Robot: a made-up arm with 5 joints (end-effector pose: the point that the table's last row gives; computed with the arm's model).
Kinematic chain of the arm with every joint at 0, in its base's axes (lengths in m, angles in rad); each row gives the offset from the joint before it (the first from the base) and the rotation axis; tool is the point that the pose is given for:
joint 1: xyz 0 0 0.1 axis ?
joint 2: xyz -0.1 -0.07 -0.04 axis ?
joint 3: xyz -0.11 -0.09 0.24 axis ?
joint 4: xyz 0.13 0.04 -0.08 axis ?
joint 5: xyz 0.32 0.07 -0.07 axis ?
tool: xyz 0.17 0 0.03
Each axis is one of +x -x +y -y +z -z.
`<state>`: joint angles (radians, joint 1 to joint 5).
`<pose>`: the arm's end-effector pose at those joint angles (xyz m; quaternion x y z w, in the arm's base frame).
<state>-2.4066 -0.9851 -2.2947 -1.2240 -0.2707</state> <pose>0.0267 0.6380 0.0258 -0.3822 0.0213 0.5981 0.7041</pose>
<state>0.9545 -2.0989 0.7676 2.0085 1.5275</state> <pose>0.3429 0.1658 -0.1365 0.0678 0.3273 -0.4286 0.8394</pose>
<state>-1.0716 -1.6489 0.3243 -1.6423 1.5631</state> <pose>-0.2937 0.1303 0.0995 -0.2389 0.9547 0.1119 0.1378</pose>
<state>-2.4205 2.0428 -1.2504 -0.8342 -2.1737</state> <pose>-0.0869 0.3485 0.2585 -0.7297 -0.1278 -0.1587 0.6527</pose>
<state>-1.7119 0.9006 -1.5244 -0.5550 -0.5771</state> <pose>-0.6546 0.0282 0.0777 0.0767 -0.4697 -0.8177 0.3238</pose>
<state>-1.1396 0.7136 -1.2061 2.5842 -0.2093</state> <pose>-0.0629 0.4624 0.3569 0.8692 0.3563 0.2721 0.2084</pose>
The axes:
joint 1: +z
joint 2: -y
joint 3: +z
joint 4: -y
joint 5: -z

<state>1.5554 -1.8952 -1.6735 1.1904 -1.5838</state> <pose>0.4765 0.2656 -0.2123 -0.7388 0.2417 0.6287 0.0215</pose>
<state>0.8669 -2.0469 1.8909 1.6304 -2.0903</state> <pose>0.3546 0.2739 0.2364 0.7096 -0.3499 0.5505 0.2664</pose>
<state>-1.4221 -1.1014 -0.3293 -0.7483 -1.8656</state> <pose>-0.0036 0.0284 -0.1988 0.7877 -0.0288 -0.0268 0.6148</pose>
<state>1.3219 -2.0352 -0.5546 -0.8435 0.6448</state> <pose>0.2580 -0.4693 -0.0590 -0.8788 0.4006 -0.1719 0.1942</pose>
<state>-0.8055 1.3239 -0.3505 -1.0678 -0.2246</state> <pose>0.0676 -0.2640 0.2327 0.0793 -0.1893 -0.3409 0.9174</pose>
